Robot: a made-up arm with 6 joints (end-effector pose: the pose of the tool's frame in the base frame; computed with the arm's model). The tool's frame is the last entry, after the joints. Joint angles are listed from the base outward.
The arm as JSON. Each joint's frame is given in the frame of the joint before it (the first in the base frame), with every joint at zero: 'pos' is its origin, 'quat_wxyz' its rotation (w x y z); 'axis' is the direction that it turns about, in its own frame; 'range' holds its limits. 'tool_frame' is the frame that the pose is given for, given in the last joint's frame.
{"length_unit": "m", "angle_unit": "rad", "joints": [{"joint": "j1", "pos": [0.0, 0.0, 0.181], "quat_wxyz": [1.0, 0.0, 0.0, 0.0], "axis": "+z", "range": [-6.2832, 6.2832]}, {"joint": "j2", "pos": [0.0, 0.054, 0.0], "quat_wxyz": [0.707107, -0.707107, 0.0, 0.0], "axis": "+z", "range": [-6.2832, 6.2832]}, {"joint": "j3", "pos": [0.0, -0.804, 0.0], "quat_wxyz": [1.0, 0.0, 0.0, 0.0], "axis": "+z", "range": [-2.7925, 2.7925]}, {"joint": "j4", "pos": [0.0, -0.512, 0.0], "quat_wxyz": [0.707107, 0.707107, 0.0, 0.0], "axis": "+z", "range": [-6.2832, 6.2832]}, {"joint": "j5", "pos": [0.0, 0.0, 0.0], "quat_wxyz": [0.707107, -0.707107, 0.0, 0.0], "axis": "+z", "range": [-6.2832, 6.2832]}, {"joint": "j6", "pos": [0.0, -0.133, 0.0], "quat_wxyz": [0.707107, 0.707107, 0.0, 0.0], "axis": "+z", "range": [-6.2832, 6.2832]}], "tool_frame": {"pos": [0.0, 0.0, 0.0], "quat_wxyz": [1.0, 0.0, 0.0, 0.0]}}
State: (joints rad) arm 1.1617 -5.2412 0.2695 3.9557 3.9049 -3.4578
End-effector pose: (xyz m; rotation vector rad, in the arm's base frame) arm 0.3316 1.0686 0.6323 1.9125 -1.3308 -0.5369
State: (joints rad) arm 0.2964 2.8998 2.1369 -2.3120 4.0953 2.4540
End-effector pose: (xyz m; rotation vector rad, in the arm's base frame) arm -0.2271 0.0708 -0.3916 -1.1792 0.3823 -0.4657
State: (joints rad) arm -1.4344 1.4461 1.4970 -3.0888 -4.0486 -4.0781
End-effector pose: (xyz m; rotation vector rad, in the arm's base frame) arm 0.1820 -0.9694 -0.1200 0.2584 0.8694 -2.2927
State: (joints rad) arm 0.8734 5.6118 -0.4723 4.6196 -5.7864 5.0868
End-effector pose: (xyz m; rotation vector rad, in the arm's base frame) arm -0.6834 -0.8299 1.0657 1.0894 0.8416 -1.4213
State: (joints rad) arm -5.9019 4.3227 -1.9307 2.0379 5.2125 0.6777
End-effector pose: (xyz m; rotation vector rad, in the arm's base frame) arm -0.3432 -0.1917 -0.5817 2.1969 0.4850 0.2290
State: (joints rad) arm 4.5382 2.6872 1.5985 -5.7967 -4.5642 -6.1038
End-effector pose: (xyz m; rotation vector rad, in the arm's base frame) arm 0.1386 0.1213 -0.6393 -0.5548 0.2572 -1.6611
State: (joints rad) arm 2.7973 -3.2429 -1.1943 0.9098 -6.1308 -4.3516
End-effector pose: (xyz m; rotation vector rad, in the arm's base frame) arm -0.6799 0.1695 -0.8057 0.0428 -1.9497 -0.3155
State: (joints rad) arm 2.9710 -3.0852 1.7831 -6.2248 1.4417 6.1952
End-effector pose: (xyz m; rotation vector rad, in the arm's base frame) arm 0.5025 -0.1492 -0.3543 -0.2067 -0.0750 2.8869
